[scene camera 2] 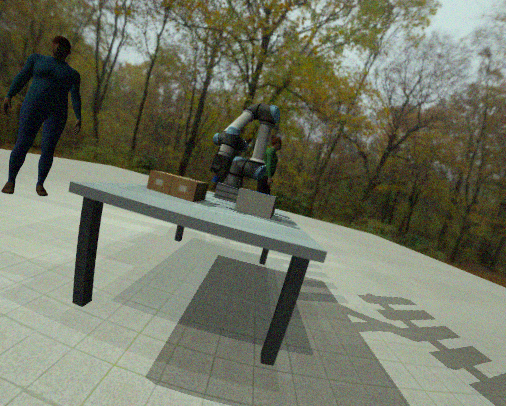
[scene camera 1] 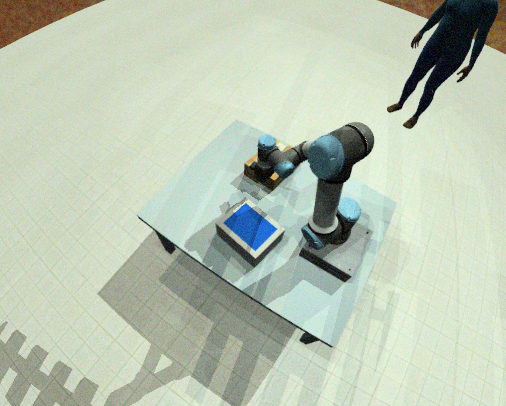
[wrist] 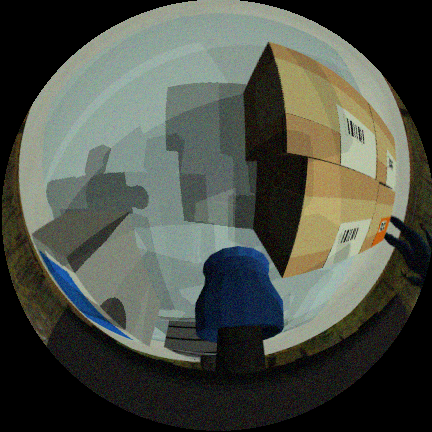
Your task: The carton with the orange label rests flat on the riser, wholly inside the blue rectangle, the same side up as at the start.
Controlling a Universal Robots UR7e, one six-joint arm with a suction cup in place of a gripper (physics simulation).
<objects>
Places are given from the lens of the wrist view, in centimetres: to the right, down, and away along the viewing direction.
my suction cup [wrist: 237, 291]: 1, 2, 3
riser [wrist: 92, 256]: -14, 4, 9
The marked spots on the riser and my suction cup are 15 cm apart.
</objects>
